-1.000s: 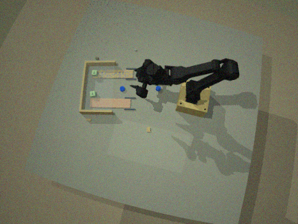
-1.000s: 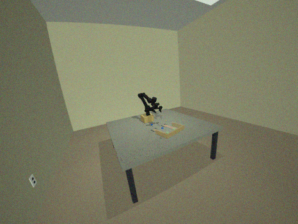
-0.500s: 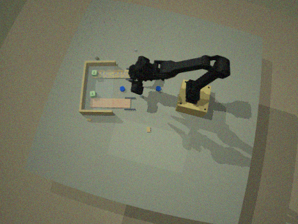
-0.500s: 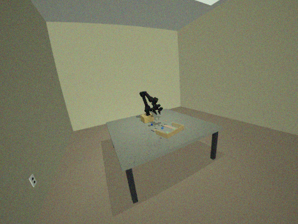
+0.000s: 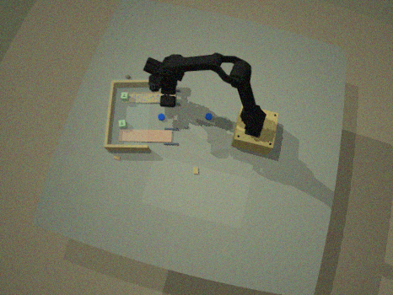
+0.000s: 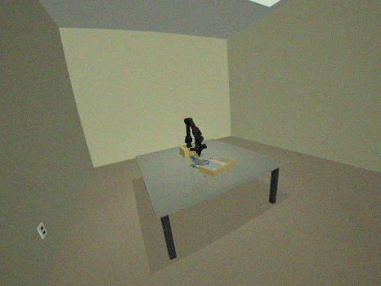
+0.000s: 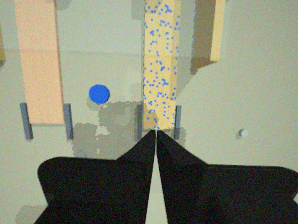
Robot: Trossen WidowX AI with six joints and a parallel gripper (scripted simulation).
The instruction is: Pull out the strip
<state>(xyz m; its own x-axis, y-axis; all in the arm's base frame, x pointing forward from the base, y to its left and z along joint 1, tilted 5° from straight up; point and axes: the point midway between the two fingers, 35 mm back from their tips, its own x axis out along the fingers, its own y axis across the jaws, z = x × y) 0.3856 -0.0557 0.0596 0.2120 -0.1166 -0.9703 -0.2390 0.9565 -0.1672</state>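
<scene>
Now: gripper tip 110 mm past the grey peg, 100 mm above it and 90 mm to the right of it.
</scene>
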